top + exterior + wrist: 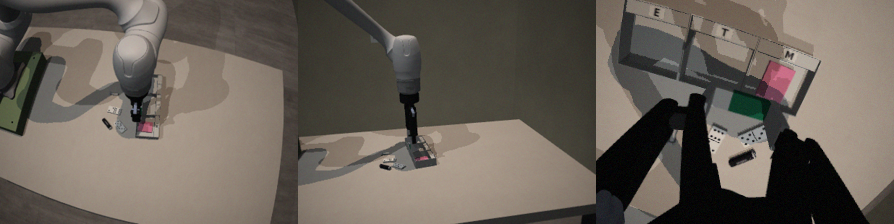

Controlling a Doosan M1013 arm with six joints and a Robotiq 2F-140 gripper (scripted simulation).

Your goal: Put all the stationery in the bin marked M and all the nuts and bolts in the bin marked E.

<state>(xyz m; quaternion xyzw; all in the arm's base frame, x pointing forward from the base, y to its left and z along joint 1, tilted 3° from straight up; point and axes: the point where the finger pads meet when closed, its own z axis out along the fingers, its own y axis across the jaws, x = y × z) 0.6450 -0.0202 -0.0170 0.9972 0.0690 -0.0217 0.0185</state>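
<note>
My hand is 12 cm past the grey bolt, 7 cm to the right of it and 8 cm above it. Also, from my hand: pink pad: 3 cm ahead, 4 cm to the right, 7 cm below; green eraser: 1 cm to the left, 2 cm below; grey three-compartment bin row: 3 cm ahead, 5 cm to the left, 7 cm below.
</note>
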